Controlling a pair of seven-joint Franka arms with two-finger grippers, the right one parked.
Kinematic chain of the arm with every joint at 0, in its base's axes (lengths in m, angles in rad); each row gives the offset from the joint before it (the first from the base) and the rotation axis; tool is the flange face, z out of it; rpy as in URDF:
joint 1: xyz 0 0 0.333 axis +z
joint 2: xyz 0 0 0 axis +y
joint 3: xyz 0 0 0.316 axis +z
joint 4: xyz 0.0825 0 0 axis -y
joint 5: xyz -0.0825 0 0.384 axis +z
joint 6: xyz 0 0 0 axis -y
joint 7: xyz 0.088 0 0 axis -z
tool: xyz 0 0 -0.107 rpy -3.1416 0 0
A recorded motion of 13 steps. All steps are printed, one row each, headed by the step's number.
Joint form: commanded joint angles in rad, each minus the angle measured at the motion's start. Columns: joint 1, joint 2, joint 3, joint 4, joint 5, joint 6, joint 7.
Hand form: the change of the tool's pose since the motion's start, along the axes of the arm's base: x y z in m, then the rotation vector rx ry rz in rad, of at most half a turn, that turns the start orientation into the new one. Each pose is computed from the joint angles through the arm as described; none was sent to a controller.
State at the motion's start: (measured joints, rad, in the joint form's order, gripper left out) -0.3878 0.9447 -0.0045 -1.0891 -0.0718 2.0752 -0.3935
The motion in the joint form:
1: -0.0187 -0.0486 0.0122 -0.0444 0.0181 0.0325 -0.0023
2: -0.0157 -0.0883 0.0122 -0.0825 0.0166 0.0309 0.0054
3: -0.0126 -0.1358 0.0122 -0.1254 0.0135 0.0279 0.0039
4: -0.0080 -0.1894 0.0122 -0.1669 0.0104 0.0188 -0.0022
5: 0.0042 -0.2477 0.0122 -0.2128 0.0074 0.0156 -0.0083
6: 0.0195 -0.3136 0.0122 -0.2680 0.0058 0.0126 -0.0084
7: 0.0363 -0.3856 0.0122 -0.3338 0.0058 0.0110 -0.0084
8: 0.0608 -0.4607 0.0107 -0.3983 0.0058 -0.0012 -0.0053
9: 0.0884 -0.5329 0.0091 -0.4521 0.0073 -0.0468 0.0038
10: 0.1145 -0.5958 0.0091 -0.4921 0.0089 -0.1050 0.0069
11: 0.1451 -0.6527 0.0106 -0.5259 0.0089 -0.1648 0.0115
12: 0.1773 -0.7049 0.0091 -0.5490 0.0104 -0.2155 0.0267
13: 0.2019 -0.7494 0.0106 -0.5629 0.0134 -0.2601 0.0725
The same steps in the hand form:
1: -0.0045 -0.0056 0.0196 0.0105 -0.0440 -0.0152
2: -0.0086 -0.0014 0.0320 0.0094 -0.0439 -0.0191
3: -0.0137 0.0033 0.0476 0.0059 -0.0441 -0.0129
4: -0.0194 0.0093 0.0676 0.0016 -0.0452 -0.0010
5: -0.0239 0.0210 0.0891 -0.0047 -0.0520 0.0187
6: -0.0304 0.0357 0.1111 -0.0089 -0.0585 0.0350
7: -0.0397 0.0523 0.1316 -0.0106 -0.0627 0.0520
8: -0.0501 0.0735 0.1527 -0.0106 -0.0610 0.0717
9: -0.0630 0.0965 0.1724 -0.0011 -0.0361 0.0856
10: -0.0760 0.1183 0.1902 0.0105 -0.0029 0.1045
11: -0.0883 0.1428 0.2060 0.0205 0.0322 0.1284
12: -0.0994 0.1653 0.2240 0.0258 0.0522 0.1405
13: -0.1094 0.1838 0.2414 0.0303 0.0626 0.1174

